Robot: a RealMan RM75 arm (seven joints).
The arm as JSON. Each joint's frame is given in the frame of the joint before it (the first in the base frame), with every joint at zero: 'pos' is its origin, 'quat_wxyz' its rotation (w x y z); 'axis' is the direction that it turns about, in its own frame. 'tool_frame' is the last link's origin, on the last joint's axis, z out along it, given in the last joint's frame.
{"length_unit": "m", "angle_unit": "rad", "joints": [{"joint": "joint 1", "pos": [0.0, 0.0, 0.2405], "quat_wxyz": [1.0, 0.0, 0.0, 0.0], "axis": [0.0, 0.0, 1.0]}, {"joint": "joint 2", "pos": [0.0, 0.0, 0.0], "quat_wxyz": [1.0, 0.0, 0.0, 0.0], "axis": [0.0, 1.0, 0.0]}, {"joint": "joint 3", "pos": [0.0, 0.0, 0.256], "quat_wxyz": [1.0, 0.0, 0.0, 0.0], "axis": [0.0, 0.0, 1.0]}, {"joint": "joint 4", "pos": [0.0, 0.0, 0.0], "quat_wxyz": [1.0, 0.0, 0.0, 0.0], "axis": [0.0, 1.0, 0.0]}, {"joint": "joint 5", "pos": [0.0, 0.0, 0.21], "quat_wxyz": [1.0, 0.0, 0.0, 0.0], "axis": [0.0, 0.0, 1.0]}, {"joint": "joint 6", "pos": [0.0, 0.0, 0.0], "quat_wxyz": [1.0, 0.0, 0.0, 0.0], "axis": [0.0, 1.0, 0.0]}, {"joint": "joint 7", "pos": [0.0, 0.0, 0.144], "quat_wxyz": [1.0, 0.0, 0.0, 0.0], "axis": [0.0, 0.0, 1.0]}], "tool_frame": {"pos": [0.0, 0.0, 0.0], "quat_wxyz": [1.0, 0.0, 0.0, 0.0]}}
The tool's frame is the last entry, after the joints.
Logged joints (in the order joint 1, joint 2, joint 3, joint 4, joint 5, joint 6, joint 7), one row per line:
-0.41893 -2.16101 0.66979 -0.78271 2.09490 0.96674 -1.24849
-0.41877 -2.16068 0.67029 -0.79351 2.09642 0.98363 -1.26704
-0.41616 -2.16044 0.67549 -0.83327 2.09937 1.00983 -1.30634
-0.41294 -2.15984 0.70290 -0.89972 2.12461 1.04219 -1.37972
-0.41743 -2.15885 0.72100 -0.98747 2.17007 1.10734 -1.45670
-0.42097 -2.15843 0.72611 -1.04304 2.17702 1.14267 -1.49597
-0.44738 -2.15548 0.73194 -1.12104 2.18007 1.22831 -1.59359
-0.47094 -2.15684 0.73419 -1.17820 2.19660 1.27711 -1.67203
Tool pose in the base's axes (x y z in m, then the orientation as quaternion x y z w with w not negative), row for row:
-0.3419 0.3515 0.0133 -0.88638 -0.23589 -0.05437 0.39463
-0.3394 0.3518 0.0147 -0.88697 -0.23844 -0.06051 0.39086
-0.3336 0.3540 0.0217 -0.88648 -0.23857 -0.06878 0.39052
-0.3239 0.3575 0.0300 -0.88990 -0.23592 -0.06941 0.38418
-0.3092 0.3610 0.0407 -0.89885 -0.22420 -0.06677 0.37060
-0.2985 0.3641 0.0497 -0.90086 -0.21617 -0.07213 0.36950
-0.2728 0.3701 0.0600 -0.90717 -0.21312 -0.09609 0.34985
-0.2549 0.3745 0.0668 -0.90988 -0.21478 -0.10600 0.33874
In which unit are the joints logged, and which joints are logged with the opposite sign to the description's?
The joints are logged in radians. Opposite sign: joint 4.
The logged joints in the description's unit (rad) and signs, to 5 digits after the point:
-0.41893 -2.16101 0.66979 0.78271 2.09490 0.96674 -1.24849
-0.41877 -2.16068 0.67029 0.79351 2.09642 0.98363 -1.26704
-0.41616 -2.16044 0.67549 0.83327 2.09937 1.00983 -1.30634
-0.41294 -2.15984 0.70290 0.89972 2.12461 1.04219 -1.37972
-0.41743 -2.15885 0.72100 0.98747 2.17007 1.10734 -1.45670
-0.42097 -2.15843 0.72611 1.04304 2.17702 1.14267 -1.49597
-0.44738 -2.15548 0.73194 1.12104 2.18007 1.22831 -1.59359
-0.47094 -2.15684 0.73419 1.17820 2.19660 1.27711 -1.67203

